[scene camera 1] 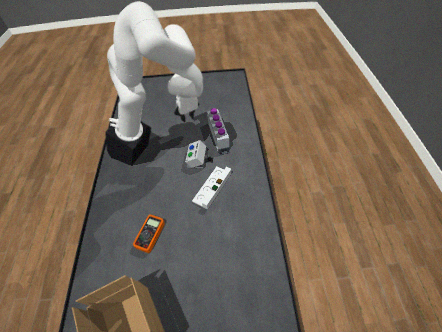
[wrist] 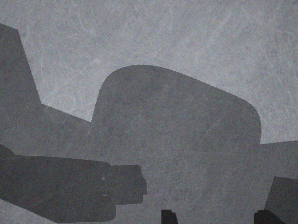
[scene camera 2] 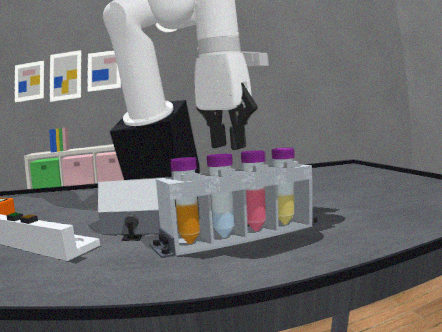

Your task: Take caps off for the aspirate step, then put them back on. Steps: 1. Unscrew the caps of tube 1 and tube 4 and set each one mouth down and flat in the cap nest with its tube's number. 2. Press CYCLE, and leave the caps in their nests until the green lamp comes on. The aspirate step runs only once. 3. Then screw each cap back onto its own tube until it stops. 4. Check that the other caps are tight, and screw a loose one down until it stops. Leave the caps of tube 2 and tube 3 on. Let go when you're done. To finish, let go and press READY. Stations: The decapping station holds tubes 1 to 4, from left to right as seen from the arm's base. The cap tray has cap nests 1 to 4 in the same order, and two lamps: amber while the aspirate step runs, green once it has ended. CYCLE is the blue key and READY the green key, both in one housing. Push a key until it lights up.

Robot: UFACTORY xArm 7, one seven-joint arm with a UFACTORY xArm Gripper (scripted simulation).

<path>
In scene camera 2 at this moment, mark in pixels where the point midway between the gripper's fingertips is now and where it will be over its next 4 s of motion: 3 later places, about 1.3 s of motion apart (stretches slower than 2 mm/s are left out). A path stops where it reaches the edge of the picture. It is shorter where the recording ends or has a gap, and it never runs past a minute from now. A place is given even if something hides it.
The gripper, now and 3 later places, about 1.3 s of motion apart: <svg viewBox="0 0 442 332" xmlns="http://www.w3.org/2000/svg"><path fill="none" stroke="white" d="M228 147L188 134L123 138L211 128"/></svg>
</path>
